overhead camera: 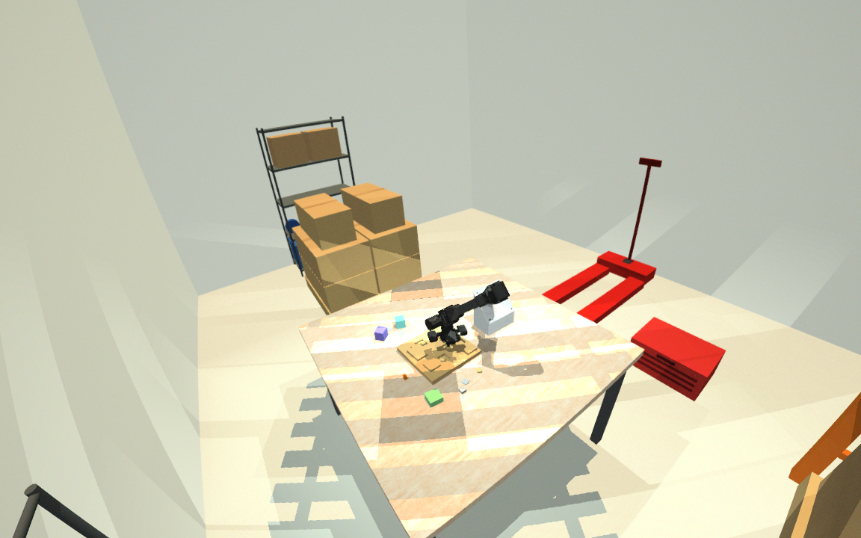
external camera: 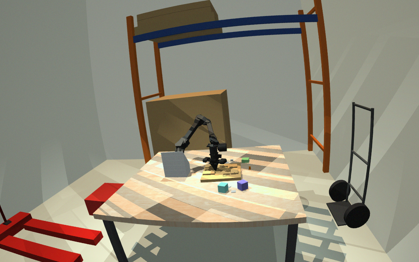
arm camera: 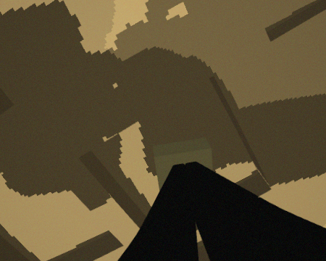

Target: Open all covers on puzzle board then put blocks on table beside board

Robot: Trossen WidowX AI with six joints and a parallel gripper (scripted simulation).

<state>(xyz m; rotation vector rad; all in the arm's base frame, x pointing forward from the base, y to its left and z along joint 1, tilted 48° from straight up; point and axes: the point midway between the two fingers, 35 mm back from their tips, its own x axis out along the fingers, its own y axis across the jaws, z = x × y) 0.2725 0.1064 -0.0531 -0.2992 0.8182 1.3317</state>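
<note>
Right now the wooden puzzle board is 4 cm ahead of my gripper tip. Round my gripper tip: tiny orange piece 27 cm ahead, 3 cm to the left, 1 cm below; then small grey piece 11 cm ahead, 25 cm to the left, 1 cm below; then green block 23 cm ahead, 21 cm to the left, 1 cm below.
</note>
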